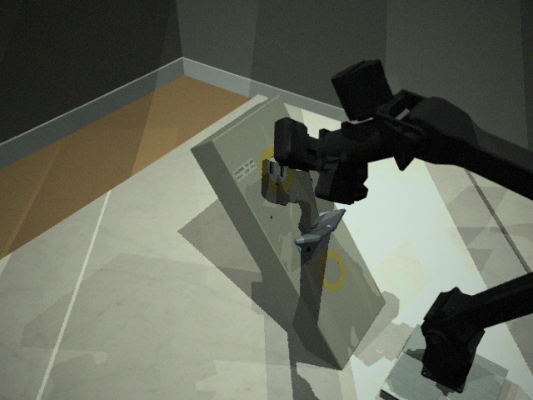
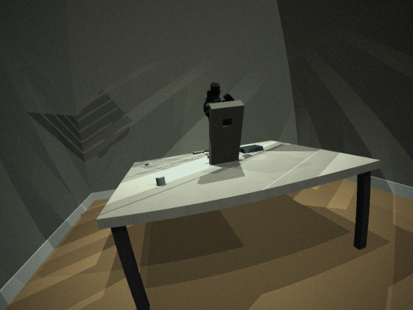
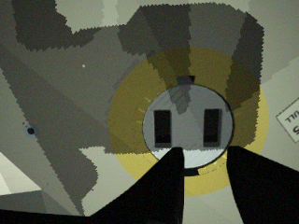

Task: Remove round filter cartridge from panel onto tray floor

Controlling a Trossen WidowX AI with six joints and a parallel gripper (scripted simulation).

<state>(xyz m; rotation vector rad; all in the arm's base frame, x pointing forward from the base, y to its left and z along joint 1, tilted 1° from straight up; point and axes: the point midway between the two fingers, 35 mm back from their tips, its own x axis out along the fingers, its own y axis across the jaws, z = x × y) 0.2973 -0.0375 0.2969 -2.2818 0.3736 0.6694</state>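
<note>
Now: the round grey filter cartridge 3 cm below my gripper tip and 3 cm ahead of it. Round my gripper tip: grey bracket 12 cm below, 7 cm behind, 1 cm to the left; then tray 36 cm behind, 32 cm to the left, 29 cm below.
</note>
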